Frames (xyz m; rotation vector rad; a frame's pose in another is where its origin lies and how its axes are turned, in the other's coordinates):
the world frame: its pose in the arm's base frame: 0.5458 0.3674 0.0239 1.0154 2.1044 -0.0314
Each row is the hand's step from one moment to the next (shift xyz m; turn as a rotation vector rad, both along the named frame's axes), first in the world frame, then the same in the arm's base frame.
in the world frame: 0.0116 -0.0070 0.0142 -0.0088 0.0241 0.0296
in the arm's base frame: 0.0000 -0.0019 -0.0195 0.0384 0.0008 -0.0077
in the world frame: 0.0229 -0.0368 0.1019 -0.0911 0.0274 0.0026
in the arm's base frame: 0.0318 -0.0441 -0.0965 0.0541 -0.0417 0.0662
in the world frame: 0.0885 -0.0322 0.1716 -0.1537 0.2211 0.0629
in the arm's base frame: 0.0550 -0.0214 -0.1866 0.2463 0.0290 0.1224
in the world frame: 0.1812 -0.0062 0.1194 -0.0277 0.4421 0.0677
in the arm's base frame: 0.0045 0.0743 -0.2039 0.3508 0.2599 0.1007
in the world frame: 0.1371 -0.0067 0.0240 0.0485 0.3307 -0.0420
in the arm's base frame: -0.0404 0.0770 -0.1089 0.1774 0.2705 0.0939
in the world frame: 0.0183 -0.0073 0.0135 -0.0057 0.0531 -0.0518
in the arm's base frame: -0.0031 0.0025 -0.0235 0.0047 0.0497 0.0552
